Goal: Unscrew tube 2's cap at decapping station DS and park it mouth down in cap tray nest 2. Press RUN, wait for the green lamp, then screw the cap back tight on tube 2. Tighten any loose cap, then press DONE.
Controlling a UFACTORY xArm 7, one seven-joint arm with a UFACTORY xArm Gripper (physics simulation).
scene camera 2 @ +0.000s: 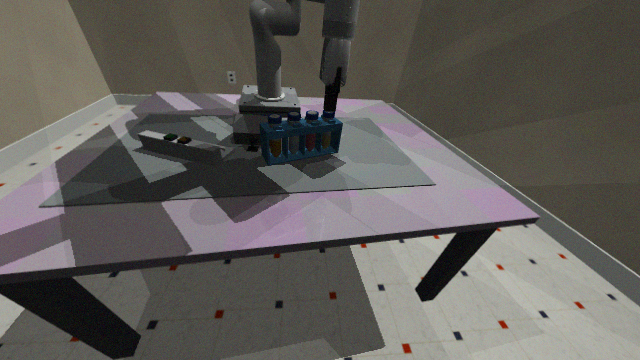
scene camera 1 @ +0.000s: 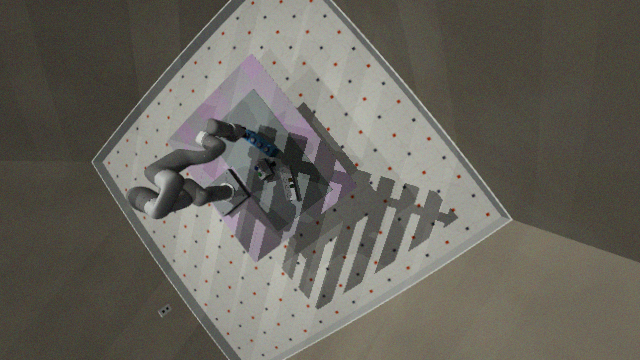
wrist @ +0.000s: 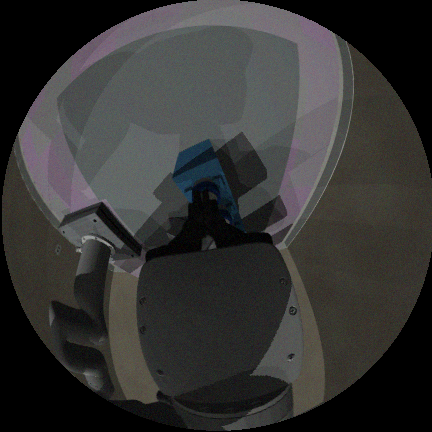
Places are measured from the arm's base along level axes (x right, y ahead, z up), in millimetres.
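Where they show: gripper, between the fingertips: (scene camera 2: 329, 110) (scene camera 1: 245, 135) (wrist: 202, 199); arm's base, origin of its link: (scene camera 2: 269, 96) (scene camera 1: 226, 192) (wrist: 98, 244).
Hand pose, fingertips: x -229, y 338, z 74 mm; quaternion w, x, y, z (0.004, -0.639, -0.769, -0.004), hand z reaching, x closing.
Note:
Things, the pixels of their top centre, and the offset from my fingertips. "*": a spot on its surface instead. Level surfaces: height alone.
- blue tube rack, centre of its top: (wrist: 223, 223) (scene camera 2: 303, 120) (scene camera 1: 257, 142) dx +70, dy +41, dz -18 mm
- grey mat, height of its surface: dz -121 mm
- rightmost cap, centre of its top: (wrist: 206, 199) (scene camera 2: 329, 111) dx +1, dy +5, dz +0 mm
- long grey button box, centre of its top: (scene camera 2: 185, 132) (scene camera 1: 286, 183) dx +375, dy +71, dz -68 mm
- green button, a spot on its surface: (scene camera 2: 170, 136) * dx +399, dy +97, dz -68 mm
- amber button, a spot on its surface: (scene camera 2: 183, 140) * dx +360, dy +111, dz -69 mm
- grey block, centre of its top: (scene camera 2: 254, 112) (scene camera 1: 259, 169) dx +218, dy -33, dz -37 mm
- purple table, height of its surface: dz -124 mm
A blue tube rack (scene camera 2: 301, 142) (scene camera 1: 260, 142) (wrist: 196, 162) stands on the grey mat (scene camera 2: 380, 165) and holds several tubes with dark blue caps. My gripper (scene camera 2: 329, 107) (wrist: 202, 199) (scene camera 1: 243, 133) is shut with nothing between its fingers. It points straight down, with its tips at the top of the rightmost cap (scene camera 2: 328, 114) in scene camera 2. I cannot tell whether they touch it. The other caps (scene camera 2: 293, 116) sit on their tubes. In the wrist view the fingers hide most of the cap below them.
A long grey button box (scene camera 2: 188, 150) with a green button (scene camera 2: 170, 136) and an amber button (scene camera 2: 183, 140) lies left of the rack. A grey block (scene camera 2: 243, 129) sits behind the rack, in front of the arm's base (scene camera 2: 268, 101). Shadows cross the purple table (scene camera 2: 402, 210).

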